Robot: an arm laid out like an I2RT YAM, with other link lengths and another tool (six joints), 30 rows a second.
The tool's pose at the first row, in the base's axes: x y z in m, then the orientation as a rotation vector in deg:
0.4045 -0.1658 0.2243 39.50 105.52 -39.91
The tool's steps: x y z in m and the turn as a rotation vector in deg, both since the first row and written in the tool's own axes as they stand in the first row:
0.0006 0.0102 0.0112 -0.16 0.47 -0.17
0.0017 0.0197 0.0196 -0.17 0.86 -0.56
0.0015 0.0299 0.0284 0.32 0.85 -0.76
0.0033 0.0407 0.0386 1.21 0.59 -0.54
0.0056 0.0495 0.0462 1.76 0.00 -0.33
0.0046 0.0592 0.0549 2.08 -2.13 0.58
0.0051 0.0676 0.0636 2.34 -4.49 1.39
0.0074 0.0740 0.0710 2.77 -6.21 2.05
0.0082 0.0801 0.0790 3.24 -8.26 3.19
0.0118 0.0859 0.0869 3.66 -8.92 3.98
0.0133 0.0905 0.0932 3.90 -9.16 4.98
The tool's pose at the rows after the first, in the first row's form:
0.4185 -0.1670 0.2185 39.46 106.06 -39.76
0.4301 -0.1666 0.2133 39.29 106.60 -39.91
0.4428 -0.1662 0.2091 39.43 106.57 -40.52
0.4563 -0.1661 0.2024 40.09 106.02 -41.30
0.4665 -0.1654 0.1964 40.35 105.25 -41.82
0.4791 -0.1654 0.1931 40.36 102.80 -42.01
0.4903 -0.1660 0.1885 40.13 100.21 -42.23
0.4986 -0.1668 0.1829 40.16 98.23 -42.56
0.5076 -0.1684 0.1786 40.46 95.72 -42.68
0.5154 -0.1697 0.1718 41.08 94.65 -42.69
0.5221 -0.1710 0.1677 41.96 93.90 -42.31

